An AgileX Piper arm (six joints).
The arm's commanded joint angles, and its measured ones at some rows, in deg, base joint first. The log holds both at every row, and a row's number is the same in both.
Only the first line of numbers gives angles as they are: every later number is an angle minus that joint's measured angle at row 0.
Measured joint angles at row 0: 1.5, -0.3, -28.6, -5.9, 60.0, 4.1
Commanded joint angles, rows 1 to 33: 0.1, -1.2, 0.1, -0.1, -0.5, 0.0; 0.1, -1.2, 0.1, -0.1, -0.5, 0.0; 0.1, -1.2, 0.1, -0.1, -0.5, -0.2; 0.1, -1.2, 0.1, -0.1, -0.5, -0.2; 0.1, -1.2, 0.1, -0.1, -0.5, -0.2; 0.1, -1.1, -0.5, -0.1, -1.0, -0.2; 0.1, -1.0, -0.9, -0.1, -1.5, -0.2; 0.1, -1.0, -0.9, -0.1, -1.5, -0.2; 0.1, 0.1, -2.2, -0.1, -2.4, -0.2; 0.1, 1.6, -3.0, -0.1, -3.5, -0.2; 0.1, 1.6, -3.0, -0.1, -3.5, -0.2; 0.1, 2.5, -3.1, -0.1, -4.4, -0.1; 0.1, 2.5, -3.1, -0.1, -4.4, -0.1; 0.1, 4.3, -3.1, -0.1, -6.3, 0.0; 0.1, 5.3, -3.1, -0.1, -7.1, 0.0; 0.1, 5.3, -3.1, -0.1, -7.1, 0.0; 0.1, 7.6, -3.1, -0.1, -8.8, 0.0; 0.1, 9.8, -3.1, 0.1, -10.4, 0.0; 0.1, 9.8, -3.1, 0.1, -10.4, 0.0; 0.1, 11.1, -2.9, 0.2, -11.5, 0.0; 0.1, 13.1, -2.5, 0.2, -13.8, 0.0; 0.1, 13.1, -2.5, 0.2, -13.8, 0.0; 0.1, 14.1, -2.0, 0.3, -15.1, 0.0; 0.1, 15.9, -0.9, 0.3, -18.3, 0.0; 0.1, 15.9, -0.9, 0.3, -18.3, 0.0; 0.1, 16.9, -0.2, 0.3, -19.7, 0.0; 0.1, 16.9, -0.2, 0.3, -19.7, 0.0; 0.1, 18.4, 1.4, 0.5, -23.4, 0.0; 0.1, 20.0, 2.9, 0.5, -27.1, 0.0; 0.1, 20.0, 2.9, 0.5, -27.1, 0.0; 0.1, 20.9, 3.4, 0.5, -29.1, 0.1; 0.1, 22.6, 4.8, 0.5, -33.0, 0.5; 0.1, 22.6, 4.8, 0.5, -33.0, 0.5
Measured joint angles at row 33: 0.0, 20.8, 3.1, 0.3, -26.7, 0.0
